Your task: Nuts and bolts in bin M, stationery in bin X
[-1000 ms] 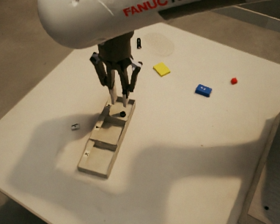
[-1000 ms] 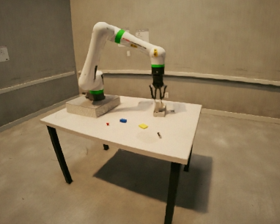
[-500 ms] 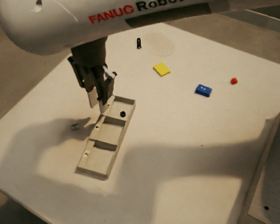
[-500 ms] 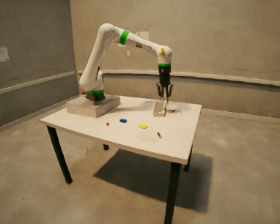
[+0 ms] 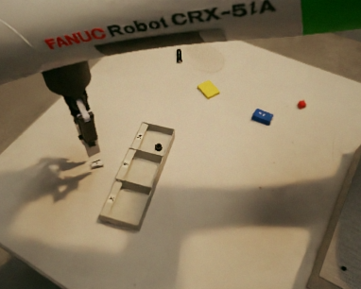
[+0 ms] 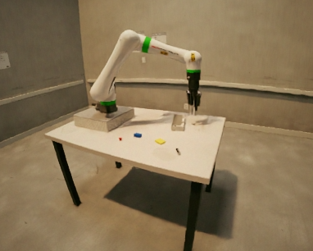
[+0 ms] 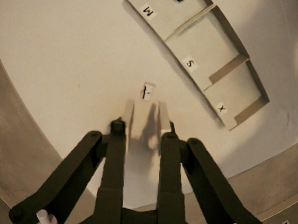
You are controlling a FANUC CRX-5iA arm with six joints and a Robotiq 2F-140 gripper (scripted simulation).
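Now: the grey item 10 cm below my hand. From my hand the other things lie so: yellow pad (35 cm to the right, 10 cm below, 7 cm behind); then pale bin (10 cm behind, 9 cm below, 4 cm to the right); then black nut (12 cm to the right, 9 cm below, 9 cm behind).
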